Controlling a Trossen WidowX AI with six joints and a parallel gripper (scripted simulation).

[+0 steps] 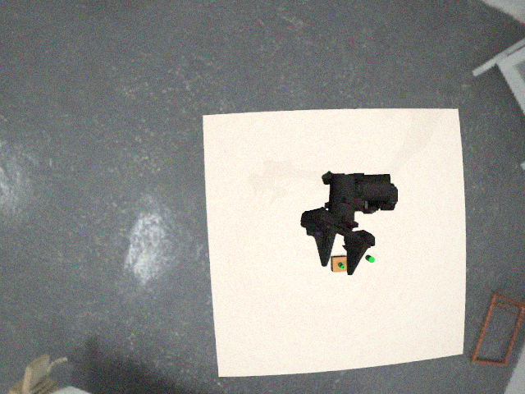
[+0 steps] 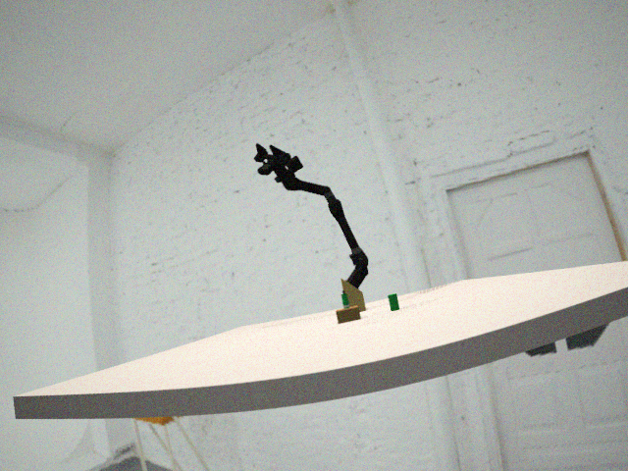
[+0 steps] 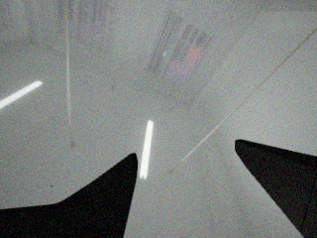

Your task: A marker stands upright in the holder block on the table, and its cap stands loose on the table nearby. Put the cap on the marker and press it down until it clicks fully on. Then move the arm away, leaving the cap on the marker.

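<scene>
The green marker cap lies 73 cm below my gripper tip, 36 cm to the left of it and 15 cm ahead of it.
</scene>
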